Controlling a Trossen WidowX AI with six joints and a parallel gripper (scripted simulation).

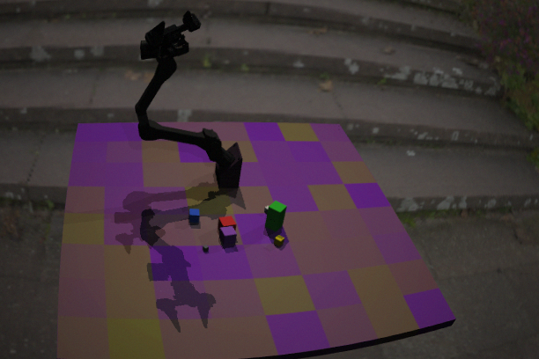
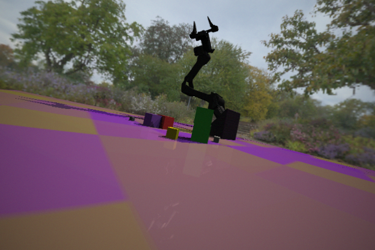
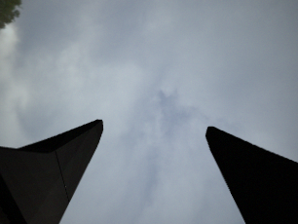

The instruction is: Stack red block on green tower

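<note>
Right now the red block is 230 mm ahead of my gripper tip, 190 mm to the left of it and 670 mm below it. From my gripper tip the other things lie so: blue block: 150 mm ahead, 90 mm to the left, 680 mm below; purple block: 270 mm ahead, 180 mm to the left, 670 mm below; tiny dark cube: 310 mm ahead, 90 mm to the left, 690 mm below.
</note>
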